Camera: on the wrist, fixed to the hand. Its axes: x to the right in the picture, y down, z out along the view.
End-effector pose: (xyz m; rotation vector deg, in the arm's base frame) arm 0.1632 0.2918 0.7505 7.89 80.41 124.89
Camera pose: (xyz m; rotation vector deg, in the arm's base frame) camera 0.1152 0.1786 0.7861 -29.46 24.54 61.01
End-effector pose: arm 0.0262 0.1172 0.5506 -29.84 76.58 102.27
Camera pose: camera -0.0433 0.0148 0.5832 -58.52 4.66 46.01
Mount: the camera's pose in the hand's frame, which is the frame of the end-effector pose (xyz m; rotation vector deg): -0.0216 0.0847 -0.0935 -25.83 -18.69 -83.22
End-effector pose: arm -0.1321 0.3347 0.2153 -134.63 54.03 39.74
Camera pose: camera -0.1829 0.2337 0.2754 -135.73 -64.67 33.62
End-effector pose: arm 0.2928 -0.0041 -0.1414 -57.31 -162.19 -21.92
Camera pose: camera 0.3652 0.0209 -0.0389 -54.15 135.09 42.03
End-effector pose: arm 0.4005 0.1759 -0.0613 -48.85 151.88 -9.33
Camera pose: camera 0.3370 0.2575 0.0141 -142.38 74.39 12.87
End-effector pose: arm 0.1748 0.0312 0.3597 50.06 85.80 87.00
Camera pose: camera 0.0934 -0.0258 0.4404 -16.49 56.62 28.14
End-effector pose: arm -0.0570 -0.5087 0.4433 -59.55 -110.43 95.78
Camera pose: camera 0.0467 -0.4601 0.3861 34.80 -130.73 31.64
